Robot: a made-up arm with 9 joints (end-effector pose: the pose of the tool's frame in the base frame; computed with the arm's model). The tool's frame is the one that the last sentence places.
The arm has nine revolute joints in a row. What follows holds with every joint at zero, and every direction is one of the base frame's. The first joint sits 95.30 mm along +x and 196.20 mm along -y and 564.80 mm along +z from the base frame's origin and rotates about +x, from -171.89 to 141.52 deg. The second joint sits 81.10 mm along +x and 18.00 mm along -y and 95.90 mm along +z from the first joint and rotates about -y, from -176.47 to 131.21 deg. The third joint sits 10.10 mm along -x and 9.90 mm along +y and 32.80 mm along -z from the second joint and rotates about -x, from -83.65 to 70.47 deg. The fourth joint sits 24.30 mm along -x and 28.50 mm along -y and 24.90 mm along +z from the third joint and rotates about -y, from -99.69 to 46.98 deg. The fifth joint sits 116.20 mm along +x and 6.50 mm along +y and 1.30 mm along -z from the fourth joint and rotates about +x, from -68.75 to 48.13 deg. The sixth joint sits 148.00 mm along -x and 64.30 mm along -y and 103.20 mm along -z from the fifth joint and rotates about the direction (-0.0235, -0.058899, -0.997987), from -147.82 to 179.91 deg. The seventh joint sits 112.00 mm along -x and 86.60 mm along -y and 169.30 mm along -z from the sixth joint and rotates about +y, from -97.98 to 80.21 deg. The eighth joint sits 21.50 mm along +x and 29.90 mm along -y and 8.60 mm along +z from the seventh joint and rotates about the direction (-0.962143, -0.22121, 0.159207), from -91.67 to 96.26 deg. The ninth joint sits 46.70 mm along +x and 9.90 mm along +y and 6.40 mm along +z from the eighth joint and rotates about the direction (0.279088, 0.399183, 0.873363), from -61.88 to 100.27 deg. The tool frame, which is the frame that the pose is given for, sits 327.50 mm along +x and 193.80 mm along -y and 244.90 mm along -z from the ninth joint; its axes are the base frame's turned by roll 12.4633, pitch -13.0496 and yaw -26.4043 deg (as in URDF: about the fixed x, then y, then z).
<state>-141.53 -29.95 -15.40 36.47 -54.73 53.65 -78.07 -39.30 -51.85</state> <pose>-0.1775 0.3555 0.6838 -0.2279 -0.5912 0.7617 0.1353</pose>
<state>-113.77 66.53 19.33 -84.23 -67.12 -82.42 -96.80 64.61 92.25</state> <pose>0.3442 -0.3120 0.7691 -0.6919 0.6280 0.3466 0.0822</pose>
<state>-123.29 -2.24 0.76 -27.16 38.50 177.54 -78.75 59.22 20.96</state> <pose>0.2079 0.0504 0.2915 0.3343 0.0584 0.5119 0.7892</pose>
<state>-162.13 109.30 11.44 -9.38 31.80 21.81 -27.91 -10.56 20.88</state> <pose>0.5870 0.1255 0.2409 -0.2835 -0.0490 0.8330 0.4725</pose>
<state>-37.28 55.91 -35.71 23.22 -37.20 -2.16 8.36 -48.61 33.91</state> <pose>0.7825 -0.2009 0.6195 0.2669 -0.3472 0.3039 0.8461</pose>
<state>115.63 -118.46 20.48 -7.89 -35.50 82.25 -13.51 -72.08 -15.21</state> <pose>0.1678 -0.0830 -0.1449 0.5032 0.4323 -0.1496 0.7331</pose>
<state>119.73 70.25 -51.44 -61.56 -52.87 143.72 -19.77 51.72 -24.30</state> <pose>-0.1431 0.0183 0.4477 -0.1341 0.5466 -0.7319 0.3841</pose>
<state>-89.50 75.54 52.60 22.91 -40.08 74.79 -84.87 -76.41 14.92</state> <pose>-0.0298 -0.0103 0.4839 0.3127 0.4336 -0.7638 0.3616</pose>
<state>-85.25 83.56 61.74 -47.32 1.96 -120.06 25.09 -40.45 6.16</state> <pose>0.3385 -0.7599 0.9301 -0.7217 0.2417 -0.1695 0.6261</pose>
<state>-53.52 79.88 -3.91 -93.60 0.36 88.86 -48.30 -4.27 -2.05</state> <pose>-0.1384 -0.4627 0.9308 -0.4912 -0.7171 -0.3523 0.3468</pose>
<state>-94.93 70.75 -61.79 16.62 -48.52 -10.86 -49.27 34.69 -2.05</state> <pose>0.2815 0.0110 1.0103 -0.0357 -0.8210 0.5245 0.2227</pose>
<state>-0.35 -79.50 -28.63 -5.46 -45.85 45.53 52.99 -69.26 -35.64</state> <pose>-0.5522 -0.3808 0.9988 -0.4689 0.3735 -0.7938 0.1028</pose>
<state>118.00 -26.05 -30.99 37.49 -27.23 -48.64 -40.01 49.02 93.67</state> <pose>0.4311 0.2251 0.6653 0.5615 -0.4497 0.2277 0.6563</pose>
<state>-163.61 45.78 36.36 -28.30 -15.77 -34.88 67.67 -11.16 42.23</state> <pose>-0.1754 0.2321 1.0972 -0.7995 -0.1932 -0.5681 0.0289</pose>
